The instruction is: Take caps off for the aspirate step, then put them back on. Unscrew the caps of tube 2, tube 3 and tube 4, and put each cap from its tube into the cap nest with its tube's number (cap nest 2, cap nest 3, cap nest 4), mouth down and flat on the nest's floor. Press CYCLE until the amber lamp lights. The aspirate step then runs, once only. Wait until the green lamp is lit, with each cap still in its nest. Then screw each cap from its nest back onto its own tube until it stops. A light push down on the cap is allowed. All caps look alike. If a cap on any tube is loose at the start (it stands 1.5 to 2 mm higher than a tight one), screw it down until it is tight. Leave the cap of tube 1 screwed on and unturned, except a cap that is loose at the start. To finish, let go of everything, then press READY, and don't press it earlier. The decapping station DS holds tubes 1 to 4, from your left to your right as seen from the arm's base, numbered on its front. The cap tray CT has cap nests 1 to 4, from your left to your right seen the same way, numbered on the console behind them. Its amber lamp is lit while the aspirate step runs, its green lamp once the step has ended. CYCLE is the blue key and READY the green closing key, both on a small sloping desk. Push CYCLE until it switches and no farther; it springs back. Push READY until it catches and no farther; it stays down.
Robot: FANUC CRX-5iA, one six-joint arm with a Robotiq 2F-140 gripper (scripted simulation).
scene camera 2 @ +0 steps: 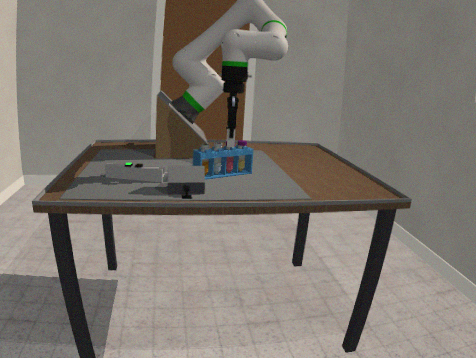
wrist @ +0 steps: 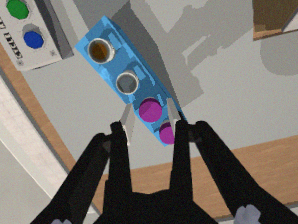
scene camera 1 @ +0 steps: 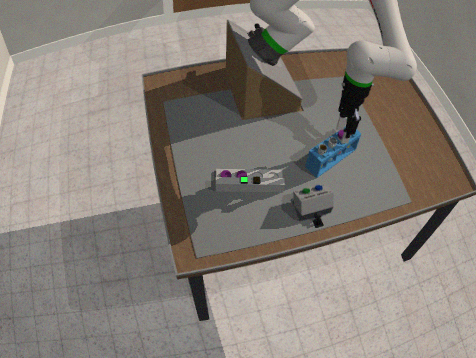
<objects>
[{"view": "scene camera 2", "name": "sloping key desk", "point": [180,178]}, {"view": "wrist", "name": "gripper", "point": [150,108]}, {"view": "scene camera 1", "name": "gripper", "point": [342,135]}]
</objects>
